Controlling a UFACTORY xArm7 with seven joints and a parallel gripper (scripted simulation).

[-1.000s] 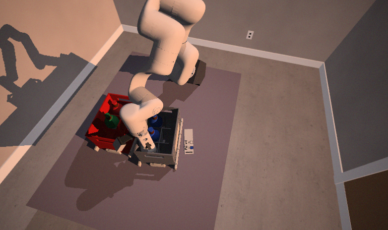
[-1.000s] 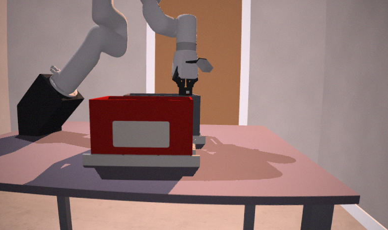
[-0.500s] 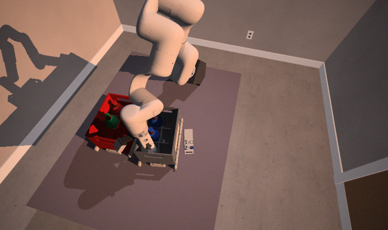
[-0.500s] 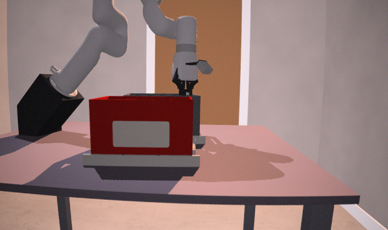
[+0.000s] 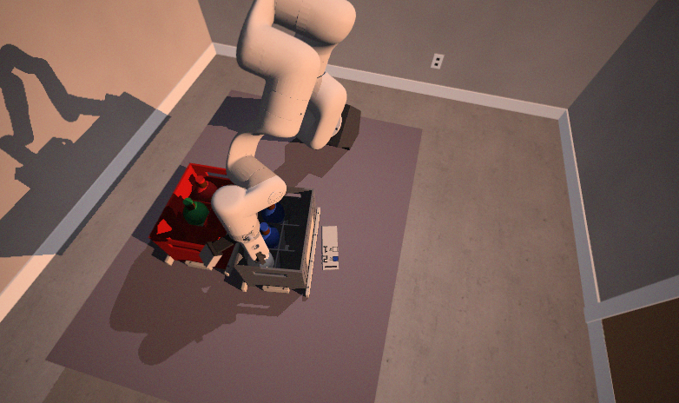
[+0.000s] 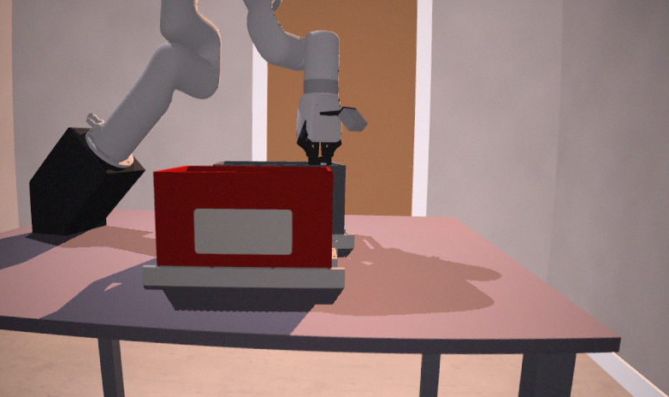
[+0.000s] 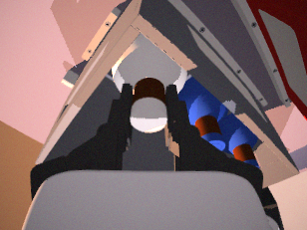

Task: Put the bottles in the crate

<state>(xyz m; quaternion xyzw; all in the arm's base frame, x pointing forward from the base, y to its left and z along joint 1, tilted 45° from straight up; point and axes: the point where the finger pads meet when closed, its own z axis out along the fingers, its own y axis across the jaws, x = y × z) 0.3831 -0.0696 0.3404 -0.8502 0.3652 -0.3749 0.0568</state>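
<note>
Now: hand 7 cm above the white bottle. From my hand the other things lie so: pick list 10 cm behind, 20 cm to the left, 17 cm below; red crate 15 cm behind, 20 cm to the right, 9 cm below; grey crate 9 cm behind, 4 cm to the left, 9 cm below.
</note>
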